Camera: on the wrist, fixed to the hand. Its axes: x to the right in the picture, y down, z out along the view.
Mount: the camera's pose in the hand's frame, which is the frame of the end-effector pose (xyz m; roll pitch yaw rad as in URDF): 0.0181 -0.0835 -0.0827 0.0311 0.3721 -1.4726
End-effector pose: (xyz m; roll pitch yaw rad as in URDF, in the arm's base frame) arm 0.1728 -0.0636 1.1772 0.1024 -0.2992 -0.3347
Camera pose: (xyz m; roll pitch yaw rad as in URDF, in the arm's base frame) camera 0.1899 -0.1485 1.0958 0.3695 0.4216 -1.6599
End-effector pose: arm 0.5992 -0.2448 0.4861 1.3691 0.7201 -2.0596
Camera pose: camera 0.6800 -0.2297 0.4002 -1.7906 0.9236 0.7953
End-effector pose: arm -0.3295 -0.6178 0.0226 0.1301 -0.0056 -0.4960
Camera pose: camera -0.3474 -0.6900 -0.0701 0.0520 0.5009 -1.9594
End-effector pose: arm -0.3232 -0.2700 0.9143 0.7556 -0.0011 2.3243
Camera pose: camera -0.3327 -0.2539 0.7969 0.1887 1.1203 0.9672
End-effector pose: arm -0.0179 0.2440 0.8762 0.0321 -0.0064 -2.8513
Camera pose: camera -0.0589 0.3161 0.7910 0.0414 0.4034 1.9633
